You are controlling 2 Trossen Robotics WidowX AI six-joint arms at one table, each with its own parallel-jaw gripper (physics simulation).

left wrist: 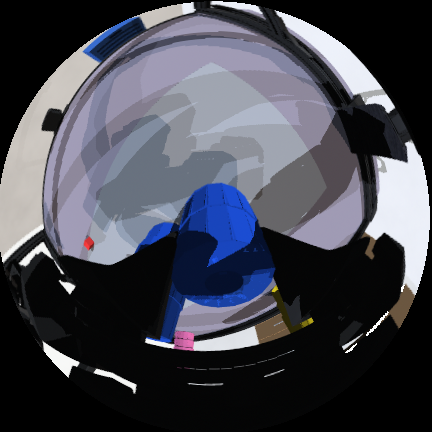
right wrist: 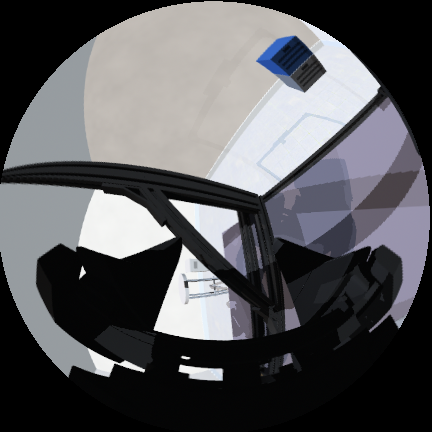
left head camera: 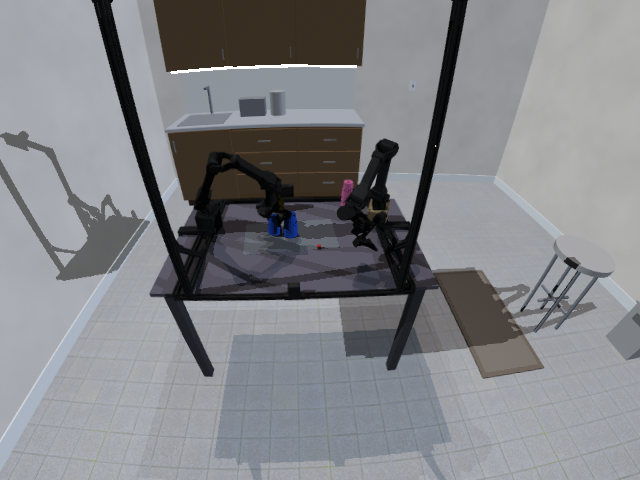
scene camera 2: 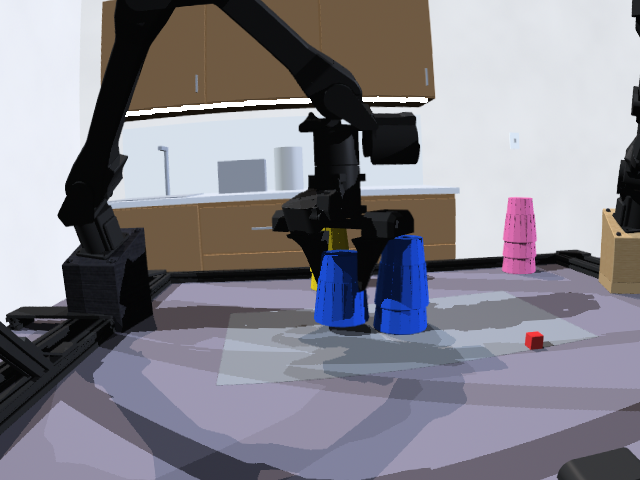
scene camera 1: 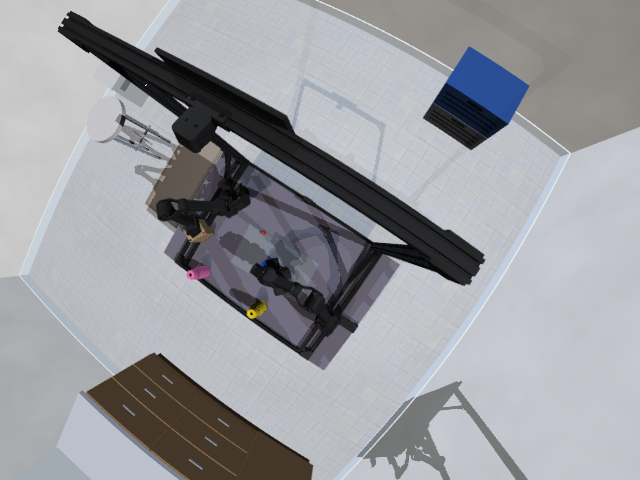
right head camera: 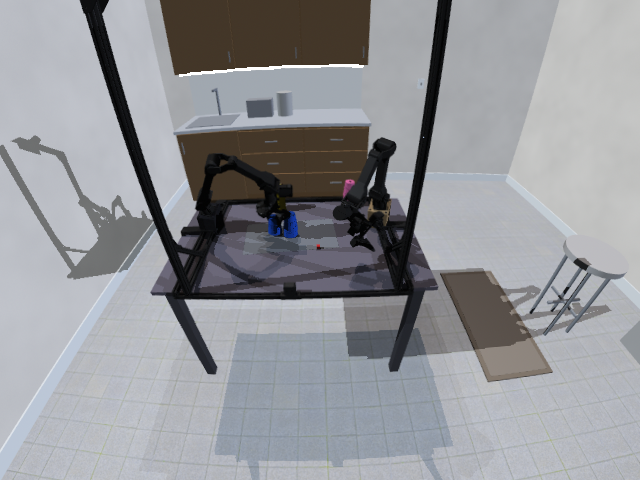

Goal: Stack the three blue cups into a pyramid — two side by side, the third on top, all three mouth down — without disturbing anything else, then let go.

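Observation:
My left gripper is shut on a blue cup, mouth down, with its rim just above the pale mat. Close beside it, at its right in scene camera 2, the other blue cups stand mouth down, nested in one upright stack; a seam shows near the bottom. The stack partly shows behind a finger in the left wrist view. My right gripper is open and empty, away from the cups over the table's right side in the head views.
A yellow cup stack stands behind my left gripper, partly hidden in scene camera 2. A pink cup stack stands at the back right. A small red cube lies near the mat's right edge.

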